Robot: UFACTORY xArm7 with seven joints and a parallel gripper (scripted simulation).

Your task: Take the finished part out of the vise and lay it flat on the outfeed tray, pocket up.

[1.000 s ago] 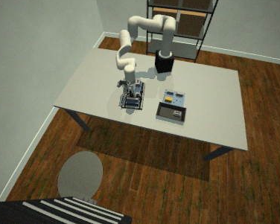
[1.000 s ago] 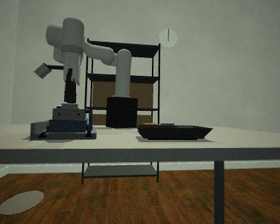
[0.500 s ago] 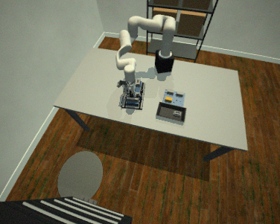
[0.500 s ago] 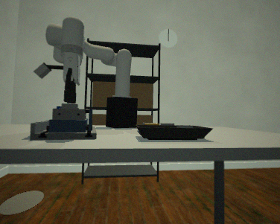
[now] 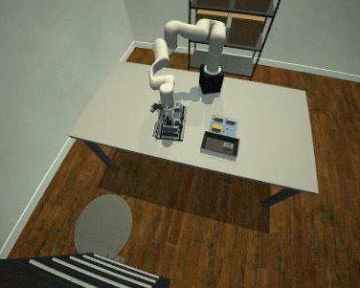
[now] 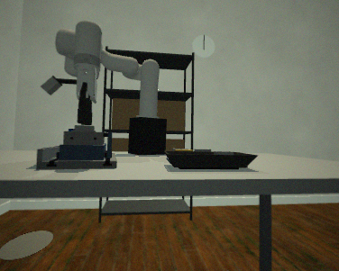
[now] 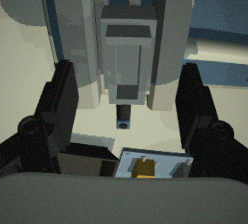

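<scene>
The vise is 100 mm below my hand, 70 mm behind it and 10 mm to the right of it. Round my hand: blue plate (350 mm to the left, 140 mm behind, 130 mm below); then yellow block (310 mm to the left, 110 mm below, 100 mm behind).
</scene>
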